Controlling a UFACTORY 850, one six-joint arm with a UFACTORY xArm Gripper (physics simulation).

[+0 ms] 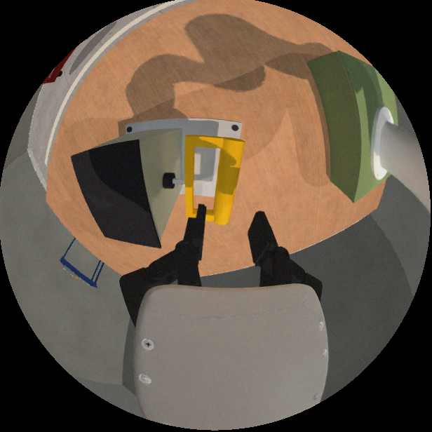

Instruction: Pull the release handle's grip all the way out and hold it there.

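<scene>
The yellow release handle is a rectangular frame [189,172] with a thick round grip [228,182] on its right side. It stands right of a dark-topped housing [117,195], close to its pale side face. A thin metal rod [192,180] runs from a black collar [168,180] on that face toward the frame. My gripper [228,219] is partly open and holds nothing. Its left fingertip overlaps the lower end of the frame's opening, left of the grip. Its right fingertip is to the right of the grip, with a visible gap. Fingertip depth relative to the grip is unclear.
The housing stands on a grey base plate [155,126] with dark bolts, on a wooden table top [280,185]. A green block [345,125] with a white round flange and a pale arm link stands at right. A blue frame [77,272] is on the floor at lower left.
</scene>
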